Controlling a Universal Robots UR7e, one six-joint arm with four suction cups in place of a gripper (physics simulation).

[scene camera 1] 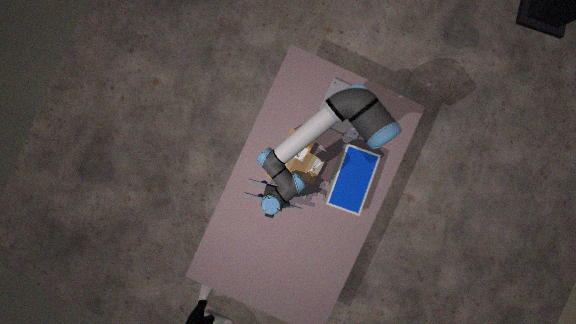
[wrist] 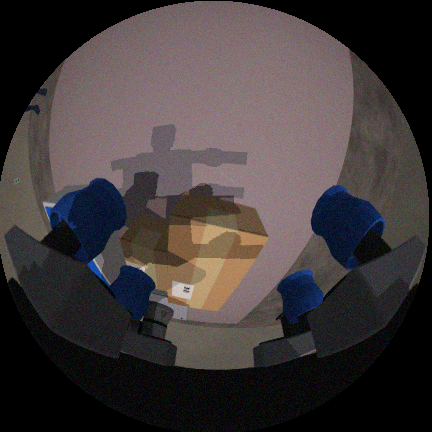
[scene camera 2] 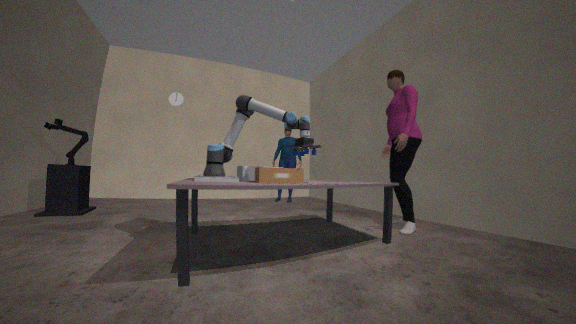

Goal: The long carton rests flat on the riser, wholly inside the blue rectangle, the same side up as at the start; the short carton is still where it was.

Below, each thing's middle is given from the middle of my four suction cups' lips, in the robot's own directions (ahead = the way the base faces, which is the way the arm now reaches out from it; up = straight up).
I see the long carton (scene camera 2: 262,174) 200 mm behind my suction cup, 30 mm to the left of it and 170 mm below it. The rest, counted from my suction cup: riser with blue rectangle (scene camera 1: 354,170) (180 mm behind, 400 mm to the left, 160 mm below).
